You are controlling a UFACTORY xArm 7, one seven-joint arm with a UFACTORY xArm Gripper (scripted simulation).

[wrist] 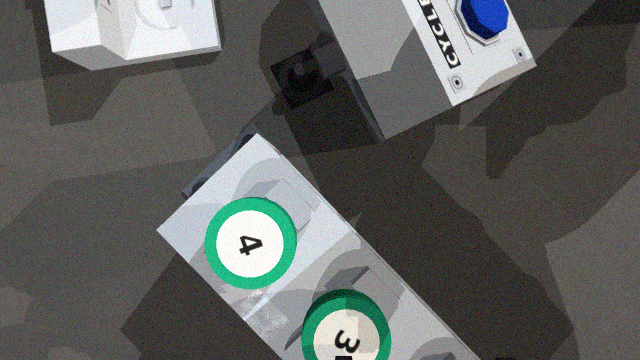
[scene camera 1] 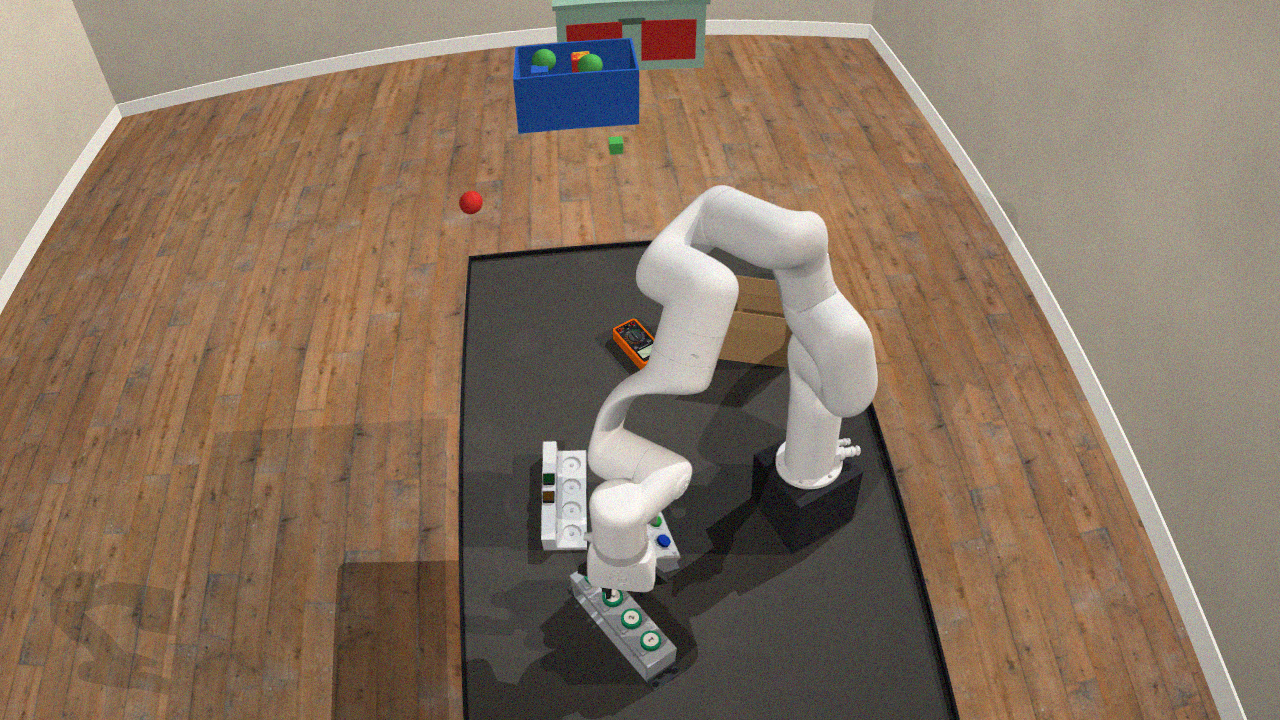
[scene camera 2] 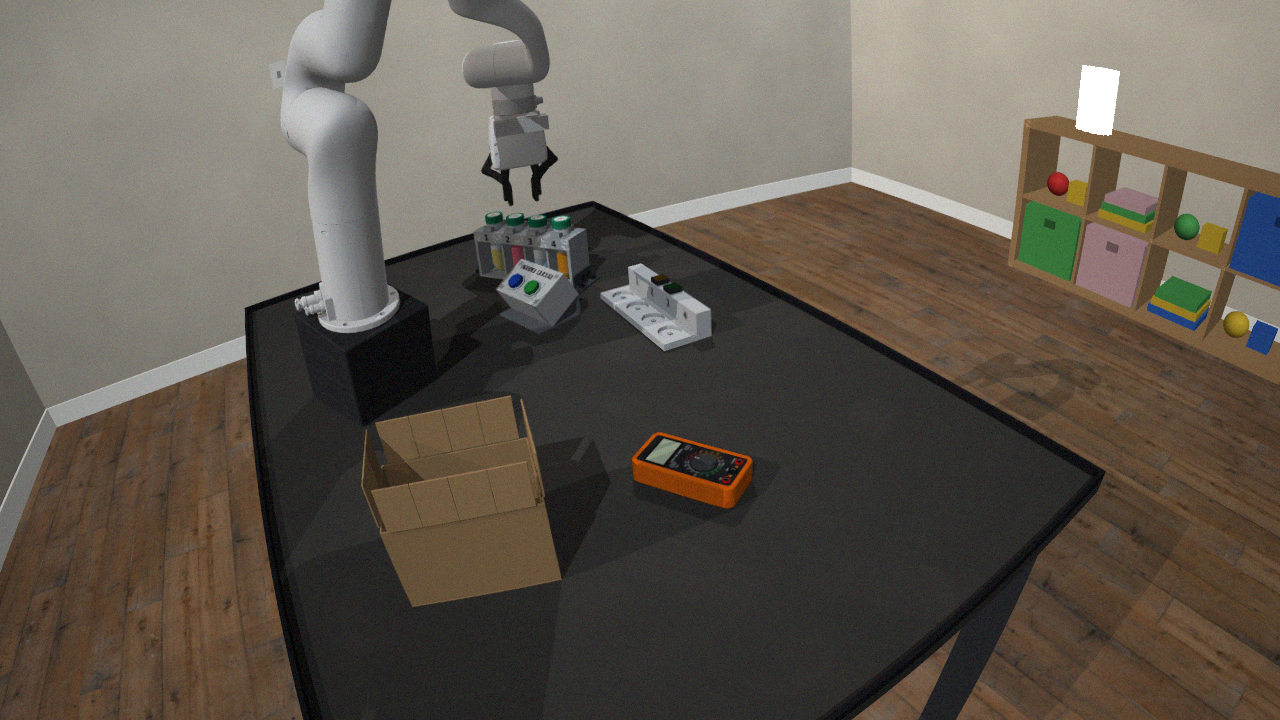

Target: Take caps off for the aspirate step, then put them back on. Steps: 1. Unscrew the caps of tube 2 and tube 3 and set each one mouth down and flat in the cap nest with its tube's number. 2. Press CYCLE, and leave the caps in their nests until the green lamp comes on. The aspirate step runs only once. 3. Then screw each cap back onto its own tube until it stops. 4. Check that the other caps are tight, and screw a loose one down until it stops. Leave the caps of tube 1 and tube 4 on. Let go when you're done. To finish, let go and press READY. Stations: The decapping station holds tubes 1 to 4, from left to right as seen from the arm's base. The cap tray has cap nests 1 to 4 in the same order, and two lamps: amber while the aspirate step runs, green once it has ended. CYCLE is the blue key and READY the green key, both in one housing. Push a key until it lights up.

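Labels:
The cardboard box is out of frame in the wrist view, but I can see it in scene camera 1 and in scene camera 2. On that cardboard box, (scene camera 1: 752,341) and (scene camera 2: 465,472) are the same spot. And there's a key housing, where (scene camera 1: 666,558) is the same spot as (scene camera 2: 507,275).

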